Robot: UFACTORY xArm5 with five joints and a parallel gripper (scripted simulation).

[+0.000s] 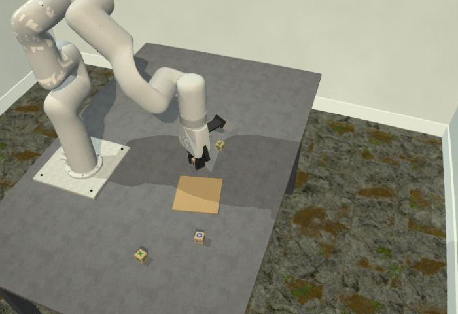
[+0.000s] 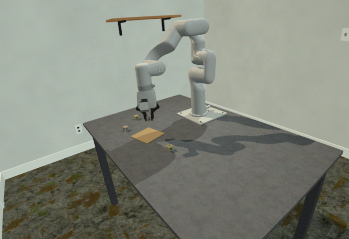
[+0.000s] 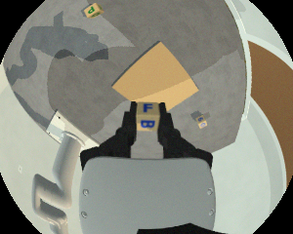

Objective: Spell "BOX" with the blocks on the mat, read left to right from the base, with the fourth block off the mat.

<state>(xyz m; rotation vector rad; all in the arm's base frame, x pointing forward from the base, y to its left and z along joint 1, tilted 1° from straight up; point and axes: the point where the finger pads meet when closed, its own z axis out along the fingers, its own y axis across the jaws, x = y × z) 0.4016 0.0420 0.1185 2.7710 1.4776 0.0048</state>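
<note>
Now: hand 120 mm above the tan mat, 30 mm to the left of it and 10 mm short of it. Round my hand: X block (300 mm to the right, 110 mm below, 60 mm behind); then B block (10 mm below); then O block (190 mm to the right, 110 mm below, 70 mm ahead).
</note>
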